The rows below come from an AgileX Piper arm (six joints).
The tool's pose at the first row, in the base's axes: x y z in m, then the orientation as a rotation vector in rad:
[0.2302 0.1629 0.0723 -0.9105 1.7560 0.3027]
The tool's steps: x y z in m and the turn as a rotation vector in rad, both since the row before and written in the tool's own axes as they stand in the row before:
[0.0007 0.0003 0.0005 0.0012 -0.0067 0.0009]
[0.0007 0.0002 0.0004 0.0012 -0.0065 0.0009]
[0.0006 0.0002 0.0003 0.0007 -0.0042 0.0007]
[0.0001 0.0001 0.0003 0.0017 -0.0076 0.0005]
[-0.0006 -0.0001 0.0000 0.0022 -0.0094 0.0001]
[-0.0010 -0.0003 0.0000 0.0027 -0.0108 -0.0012]
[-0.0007 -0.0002 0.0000 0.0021 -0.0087 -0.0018]
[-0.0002 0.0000 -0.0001 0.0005 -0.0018 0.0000]
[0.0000 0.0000 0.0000 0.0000 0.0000 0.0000]
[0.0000 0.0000 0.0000 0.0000 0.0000 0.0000]
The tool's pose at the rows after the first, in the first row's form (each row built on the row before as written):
[0.2303 0.1631 0.0714 -0.9069 1.7503 0.3049]
[0.2304 0.1632 0.0706 -0.9034 1.7448 0.3070]
[0.2304 0.1633 0.0699 -0.9011 1.7413 0.3085]
[0.2305 0.1635 0.0697 -0.8972 1.7346 0.3104]
[0.2306 0.1637 0.0703 -0.8928 1.7260 0.3123]
[0.2309 0.1639 0.0713 -0.8887 1.7155 0.3134]
[0.2311 0.1640 0.0720 -0.8861 1.7066 0.3138]
[0.2310 0.1640 0.0722 -0.8852 1.7050 0.3141]
[0.2310 0.1640 0.0722 -0.8852 1.7050 0.3141]
[0.2310 0.1640 0.0722 -0.8852 1.7050 0.3141]

